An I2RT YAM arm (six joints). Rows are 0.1 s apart.
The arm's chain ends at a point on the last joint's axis. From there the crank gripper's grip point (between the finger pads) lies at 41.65 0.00 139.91 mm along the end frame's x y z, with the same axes.
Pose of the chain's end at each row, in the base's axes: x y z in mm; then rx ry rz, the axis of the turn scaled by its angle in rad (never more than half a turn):
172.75, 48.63, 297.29, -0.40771, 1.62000, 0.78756
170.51, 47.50, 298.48, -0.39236, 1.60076, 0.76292
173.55, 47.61, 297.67, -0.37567, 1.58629, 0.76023
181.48, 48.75, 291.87, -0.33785, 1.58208, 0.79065
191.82, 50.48, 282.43, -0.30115, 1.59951, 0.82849
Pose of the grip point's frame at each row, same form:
265.30, 151.77, 251.39, -0.40771, 1.62000, 0.78756
266.65, 148.32, 254.87, -0.39236, 1.60076, 0.76292
271.42, 147.75, 256.41, -0.37567, 1.58629, 0.76023
279.34, 149.96, 253.27, -0.33785, 1.58208, 0.79065
288.15, 153.18, 243.94, -0.30115, 1.59951, 0.82849

